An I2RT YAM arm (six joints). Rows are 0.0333 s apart.
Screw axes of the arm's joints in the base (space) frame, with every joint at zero. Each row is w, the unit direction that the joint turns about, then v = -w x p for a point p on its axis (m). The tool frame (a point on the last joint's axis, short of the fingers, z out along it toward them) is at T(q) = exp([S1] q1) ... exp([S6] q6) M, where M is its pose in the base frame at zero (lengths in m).
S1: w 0 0 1 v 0 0 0
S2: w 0 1 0 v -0.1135 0 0.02
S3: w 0 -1 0 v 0.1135 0 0.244
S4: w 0 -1 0 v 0.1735 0 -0.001
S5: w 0 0 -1 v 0 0.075 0
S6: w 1 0 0 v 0 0.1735 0
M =
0 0 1 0.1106
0 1 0 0
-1 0 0 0.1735
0 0 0 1
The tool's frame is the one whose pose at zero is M.
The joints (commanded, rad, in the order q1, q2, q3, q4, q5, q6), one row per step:
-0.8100, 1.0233, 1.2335, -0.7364, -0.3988, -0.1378
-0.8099, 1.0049, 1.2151, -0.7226, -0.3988, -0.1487
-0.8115, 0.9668, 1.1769, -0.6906, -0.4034, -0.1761
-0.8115, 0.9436, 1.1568, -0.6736, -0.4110, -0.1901
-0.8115, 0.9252, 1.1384, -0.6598, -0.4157, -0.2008
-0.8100, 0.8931, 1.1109, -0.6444, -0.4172, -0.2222
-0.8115, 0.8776, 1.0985, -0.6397, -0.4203, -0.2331
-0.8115, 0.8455, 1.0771, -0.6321, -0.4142, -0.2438
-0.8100, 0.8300, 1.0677, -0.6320, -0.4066, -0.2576
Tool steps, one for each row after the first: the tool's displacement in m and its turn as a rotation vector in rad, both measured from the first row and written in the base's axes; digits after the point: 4 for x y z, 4 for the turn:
-0.0023, 0.0025, -0.0013, -0.0191, -0.0061, 0.0051
-0.0071, 0.0073, -0.0038, -0.0637, -0.0210, 0.0195
-0.0100, 0.0107, -0.0047, -0.0878, -0.0330, 0.0320
-0.0122, 0.0132, -0.0062, -0.1056, -0.0407, 0.0405
-0.0163, 0.0180, -0.0085, -0.1380, -0.0479, 0.0519
-0.0186, 0.0202, -0.0096, -0.1522, -0.0507, 0.0575
-0.0235, 0.0250, -0.0109, -0.1767, -0.0572, 0.0558
-0.0258, 0.0275, -0.0117, -0.1952, -0.0541, 0.0560

